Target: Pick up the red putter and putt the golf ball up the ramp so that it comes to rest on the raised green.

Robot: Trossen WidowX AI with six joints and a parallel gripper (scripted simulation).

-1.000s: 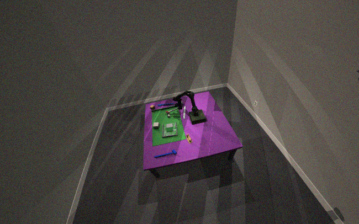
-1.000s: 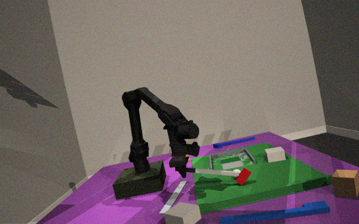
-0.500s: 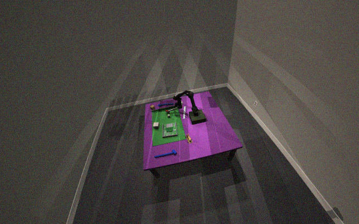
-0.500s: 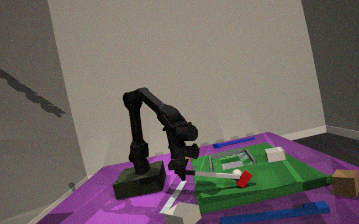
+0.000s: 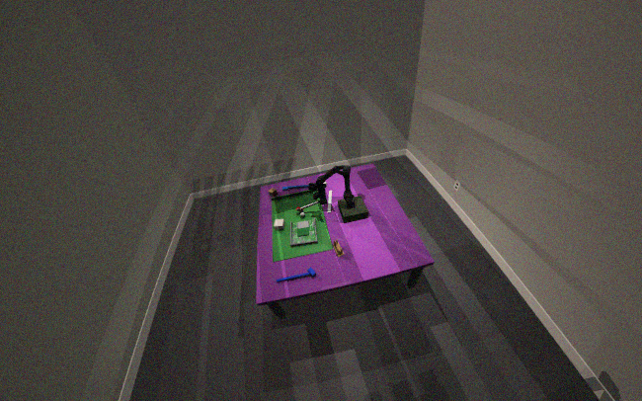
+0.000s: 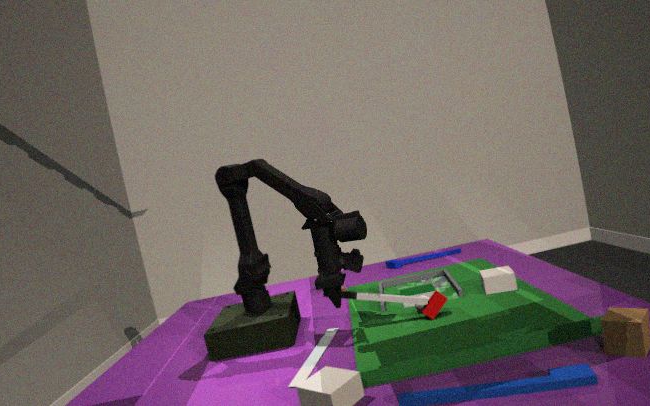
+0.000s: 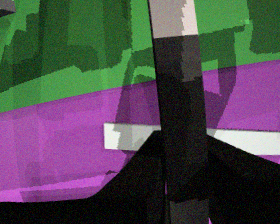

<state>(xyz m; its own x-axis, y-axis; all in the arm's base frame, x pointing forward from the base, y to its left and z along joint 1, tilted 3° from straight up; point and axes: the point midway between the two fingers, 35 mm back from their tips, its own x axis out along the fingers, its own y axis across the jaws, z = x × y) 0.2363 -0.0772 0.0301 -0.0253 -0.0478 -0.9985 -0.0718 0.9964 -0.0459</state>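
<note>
Now: gripper tip 120 mm short of the putter and 10 mm to the right of it. Round my gripper tip: white golf ball: 200 mm ahead, 80 mm to the left, 50 mm below; white strip: 90 mm to the right, 70 mm below, 50 mm behind; green mat: 240 mm ahead, 120 mm to the left, 70 mm below.
</note>
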